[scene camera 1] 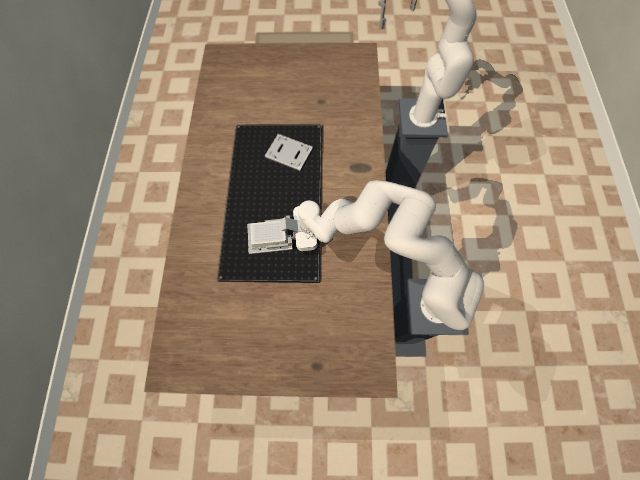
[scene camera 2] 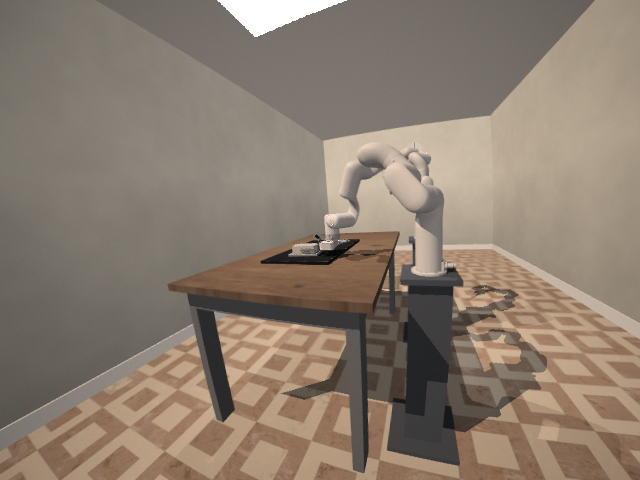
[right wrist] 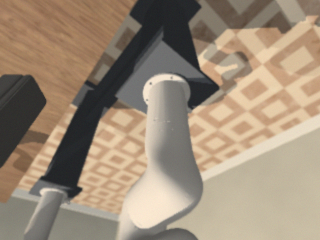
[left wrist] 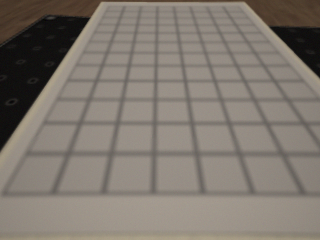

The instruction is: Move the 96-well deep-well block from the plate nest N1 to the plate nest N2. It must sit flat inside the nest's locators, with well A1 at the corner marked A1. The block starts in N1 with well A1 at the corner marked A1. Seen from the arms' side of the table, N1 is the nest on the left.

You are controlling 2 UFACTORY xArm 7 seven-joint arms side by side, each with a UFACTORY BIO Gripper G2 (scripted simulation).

Scene:
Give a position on a white deep-well block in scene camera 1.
263,233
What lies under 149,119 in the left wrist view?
A white deep-well block.

